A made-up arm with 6 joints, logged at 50 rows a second.
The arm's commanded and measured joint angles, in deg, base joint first. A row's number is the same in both.
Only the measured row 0 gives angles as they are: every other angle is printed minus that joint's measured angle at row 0.
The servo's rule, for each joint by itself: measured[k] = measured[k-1] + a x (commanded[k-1-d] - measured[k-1]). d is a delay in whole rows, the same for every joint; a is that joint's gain. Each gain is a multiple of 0.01, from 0.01 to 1. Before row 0 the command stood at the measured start. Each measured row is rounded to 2 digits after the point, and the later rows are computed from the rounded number. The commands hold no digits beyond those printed.
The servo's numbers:
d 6
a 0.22 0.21 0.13 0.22 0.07 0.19
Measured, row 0:
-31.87, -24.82, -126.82, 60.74, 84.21, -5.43
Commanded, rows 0 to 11:
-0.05, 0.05, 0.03, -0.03, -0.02, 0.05
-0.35, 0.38, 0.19, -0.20, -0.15, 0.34
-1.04, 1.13, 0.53, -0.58, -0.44, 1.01
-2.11, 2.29, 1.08, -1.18, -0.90, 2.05
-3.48, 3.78, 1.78, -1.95, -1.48, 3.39
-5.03, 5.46, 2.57, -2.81, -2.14, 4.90
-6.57, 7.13, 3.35, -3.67, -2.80, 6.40
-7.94, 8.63, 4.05, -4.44, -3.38, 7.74
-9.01, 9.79, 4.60, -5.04, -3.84, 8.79
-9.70, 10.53, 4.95, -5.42, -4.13, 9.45
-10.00, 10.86, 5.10, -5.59, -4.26, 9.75
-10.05, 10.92, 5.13, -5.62, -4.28, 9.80
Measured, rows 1 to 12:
0.00, 0.00, 0.00, 0.00, 0.00, 0.00
0.00, 0.00, 0.00, 0.00, 0.00, 0.00
0.00, 0.00, 0.00, 0.00, 0.00, 0.00
0.00, 0.00, 0.00, 0.00, 0.00, 0.00
0.00, 0.00, 0.00, 0.00, 0.00, 0.00
0.00, 0.00, 0.00, 0.00, 0.00, 0.00
-0.01, 0.01, 0.00, -0.01, 0.00, 0.01
-0.08, 0.09, 0.02, -0.05, -0.01, 0.07
-0.29, 0.31, 0.09, -0.17, -0.04, 0.25
-0.69, 0.73, 0.22, -0.39, -0.10, 0.59
-1.30, 1.37, 0.42, -0.73, -0.20, 1.12
-2.12, 2.23, 0.70, -1.19, -0.34, 1.84

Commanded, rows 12 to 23:
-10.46, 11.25, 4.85, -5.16, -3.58, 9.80
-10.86, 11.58, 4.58, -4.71, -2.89, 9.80
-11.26, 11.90, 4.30, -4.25, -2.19, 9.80
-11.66, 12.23, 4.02, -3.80, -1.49, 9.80
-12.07, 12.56, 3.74, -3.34, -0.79, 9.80
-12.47, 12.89, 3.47, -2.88, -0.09, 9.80
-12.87, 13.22, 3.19, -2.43, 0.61, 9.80
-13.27, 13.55, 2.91, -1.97, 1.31, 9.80
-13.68, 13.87, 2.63, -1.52, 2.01, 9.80
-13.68, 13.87, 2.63, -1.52, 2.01, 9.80
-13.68, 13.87, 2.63, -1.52, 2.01, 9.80
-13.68, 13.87, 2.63, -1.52, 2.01, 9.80
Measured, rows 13 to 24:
-3.10, 3.26, 1.04, -1.74, -0.51, 2.71
-4.16, 4.39, 1.43, -2.33, -0.71, 3.67
-5.23, 5.52, 1.84, -2.93, -0.93, 4.64
-6.21, 6.57, 2.24, -3.48, -1.15, 5.55
-7.04, 7.47, 2.61, -3.94, -1.37, 6.35
-7.70, 8.19, 2.94, -4.31, -1.57, 7.01
-8.31, 8.83, 3.19, -4.50, -1.71, 7.54
-8.87, 9.41, 3.37, -4.55, -1.79, 7.97
-9.40, 9.93, 3.49, -4.48, -1.82, 8.32
-9.90, 10.41, 3.56, -4.33, -1.80, 8.60
-10.38, 10.86, 3.58, -4.11, -1.73, 8.83
-10.84, 11.29, 3.57, -3.84, -1.62, 9.01

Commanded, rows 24 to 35:
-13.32, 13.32, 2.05, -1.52, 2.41, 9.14
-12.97, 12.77, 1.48, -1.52, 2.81, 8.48
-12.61, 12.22, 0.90, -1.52, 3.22, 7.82
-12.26, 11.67, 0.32, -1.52, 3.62, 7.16
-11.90, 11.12, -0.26, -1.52, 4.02, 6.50
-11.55, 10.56, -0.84, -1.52, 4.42, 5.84
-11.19, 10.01, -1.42, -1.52, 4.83, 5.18
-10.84, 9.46, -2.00, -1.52, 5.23, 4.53
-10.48, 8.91, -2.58, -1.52, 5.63, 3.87
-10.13, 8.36, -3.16, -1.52, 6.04, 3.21
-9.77, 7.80, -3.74, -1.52, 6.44, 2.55
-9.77, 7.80, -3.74, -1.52, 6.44, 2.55
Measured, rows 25 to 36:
-11.29, 11.70, 3.52, -3.53, -1.46, 9.16
-11.73, 12.09, 3.44, -3.19, -1.27, 9.28
-12.16, 12.46, 3.33, -2.82, -1.04, 9.38
-12.49, 12.76, 3.24, -2.53, -0.83, 9.46
-12.75, 12.99, 3.16, -2.31, -0.63, 9.52
-12.95, 13.17, 3.09, -2.14, -0.45, 9.57
-13.03, 13.20, 2.95, -2.00, -0.25, 9.49
-13.02, 13.11, 2.76, -1.89, -0.04, 9.30
-12.93, 12.92, 2.52, -1.81, 0.19, 9.02
-12.78, 12.66, 2.23, -1.75, 0.43, 8.67
-12.59, 12.34, 1.91, -1.70, 0.68, 8.26
-12.36, 11.97, 1.55, -1.66, 0.94, 7.80

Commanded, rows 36 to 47:
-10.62, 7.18, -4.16, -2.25, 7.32, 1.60
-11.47, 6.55, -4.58, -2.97, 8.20, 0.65
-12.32, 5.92, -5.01, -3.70, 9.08, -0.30
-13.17, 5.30, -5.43, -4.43, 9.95, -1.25
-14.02, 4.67, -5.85, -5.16, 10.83, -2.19
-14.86, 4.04, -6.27, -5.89, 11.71, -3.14
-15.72, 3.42, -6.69, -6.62, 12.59, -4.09
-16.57, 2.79, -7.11, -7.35, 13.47, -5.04
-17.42, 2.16, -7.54, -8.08, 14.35, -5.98
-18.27, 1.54, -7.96, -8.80, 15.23, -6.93
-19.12, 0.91, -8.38, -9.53, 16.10, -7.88
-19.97, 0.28, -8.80, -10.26, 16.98, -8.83
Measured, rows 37 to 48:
-12.10, 11.56, 1.16, -1.63, 1.21, 7.30
-11.82, 11.12, 0.75, -1.61, 1.49, 6.77
-11.53, 10.66, 0.32, -1.59, 1.78, 6.22
-11.22, 10.18, -0.13, -1.57, 2.08, 5.65
-10.90, 9.68, -0.60, -1.56, 2.39, 5.06
-10.65, 9.29, -1.01, -1.55, 2.67, 4.58
-10.64, 8.85, -1.42, -1.70, 3.00, 4.01
-10.82, 8.37, -1.83, -1.98, 3.36, 3.37
-11.15, 7.86, -2.24, -2.36, 3.76, 2.67
-11.59, 7.32, -2.65, -2.82, 4.19, 1.93
-12.12, 6.76, -3.07, -3.33, 4.65, 1.15
-12.72, 6.19, -3.49, -3.89, 5.14, 0.33

